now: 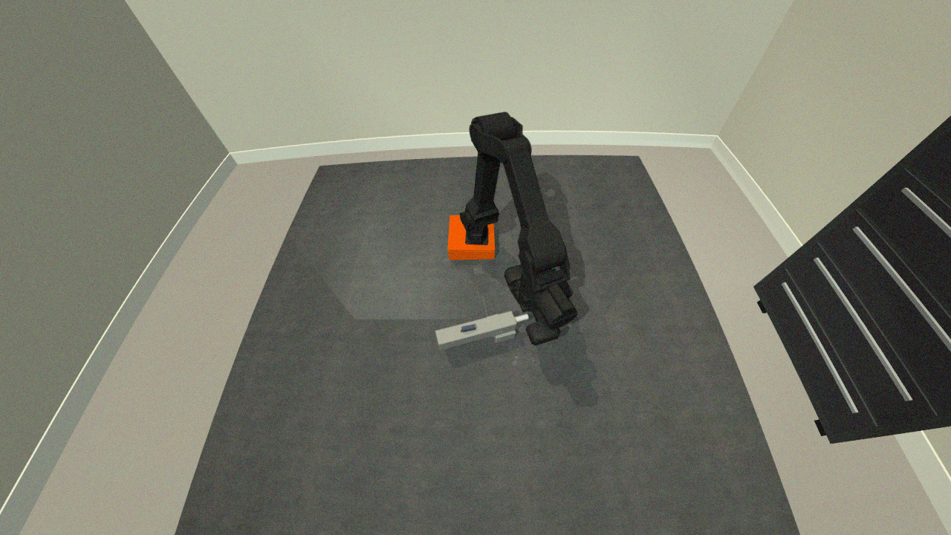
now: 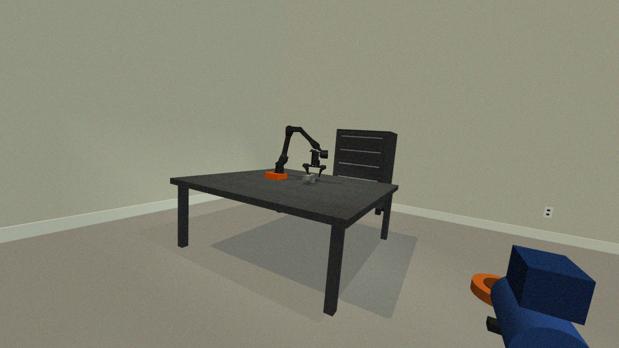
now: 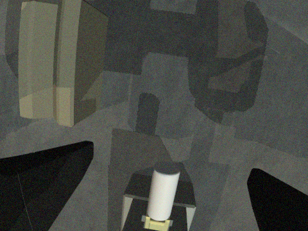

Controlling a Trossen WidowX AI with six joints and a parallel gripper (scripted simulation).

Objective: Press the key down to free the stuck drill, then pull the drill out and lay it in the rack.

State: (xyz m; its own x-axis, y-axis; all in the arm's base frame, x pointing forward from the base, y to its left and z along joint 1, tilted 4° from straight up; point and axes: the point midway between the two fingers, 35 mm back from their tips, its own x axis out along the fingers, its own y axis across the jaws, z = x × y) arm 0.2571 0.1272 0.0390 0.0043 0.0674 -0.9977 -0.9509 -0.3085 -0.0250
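My gripper tip is now 6 cm to the left of the drill, 2 cm short of it and 1 cm below it. Round my gripper tip: small blue key: 14 cm to the right, 4 cm ahead, 1 cm above; then rack: 9 cm behind, 2 cm to the left, 2 cm below.
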